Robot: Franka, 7 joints.
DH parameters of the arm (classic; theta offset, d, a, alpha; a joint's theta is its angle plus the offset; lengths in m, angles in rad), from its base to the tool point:
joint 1: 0 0.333 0 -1.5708
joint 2: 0 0 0 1.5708
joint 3: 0 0.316 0.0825 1.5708
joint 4: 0 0 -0.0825 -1.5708
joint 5: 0 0.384 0 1.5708
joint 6: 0 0 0.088 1.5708
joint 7: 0 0.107 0 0
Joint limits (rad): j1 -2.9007..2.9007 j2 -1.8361..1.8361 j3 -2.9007..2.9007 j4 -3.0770..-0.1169 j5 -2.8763..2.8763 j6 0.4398..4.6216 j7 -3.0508..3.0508
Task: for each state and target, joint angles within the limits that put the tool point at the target. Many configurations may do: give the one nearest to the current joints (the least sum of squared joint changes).
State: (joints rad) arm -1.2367 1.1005 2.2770 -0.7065 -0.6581 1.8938 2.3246
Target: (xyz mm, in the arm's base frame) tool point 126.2 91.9 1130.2
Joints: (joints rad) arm -1.0946 0.5102 2.8556 -0.8339 -0.5916 2.0215 2.3246
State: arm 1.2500 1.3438 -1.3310 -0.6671 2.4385 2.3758 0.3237
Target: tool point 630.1 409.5 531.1
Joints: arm 1.3982 1.1663 -1.5010 -1.2225 2.4632 2.6763 0.3237
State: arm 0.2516 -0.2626 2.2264 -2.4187 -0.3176 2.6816 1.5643
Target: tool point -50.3 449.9 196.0
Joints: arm -0.2159 -0.5209 1.9805 -2.5241 -0.3043 2.6370 1.5643
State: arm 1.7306 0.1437 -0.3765 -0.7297 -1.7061 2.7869 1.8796
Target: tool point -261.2 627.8 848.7
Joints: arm 2.0364 0.6011 -0.2373 -0.5208 -1.6514 2.5683 1.8796
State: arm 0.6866 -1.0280 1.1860 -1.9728 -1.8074 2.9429 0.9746
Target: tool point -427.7 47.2 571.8
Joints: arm 1.4461 -1.4437 0.8891 -2.2806 -1.9359 3.1992 0.9746
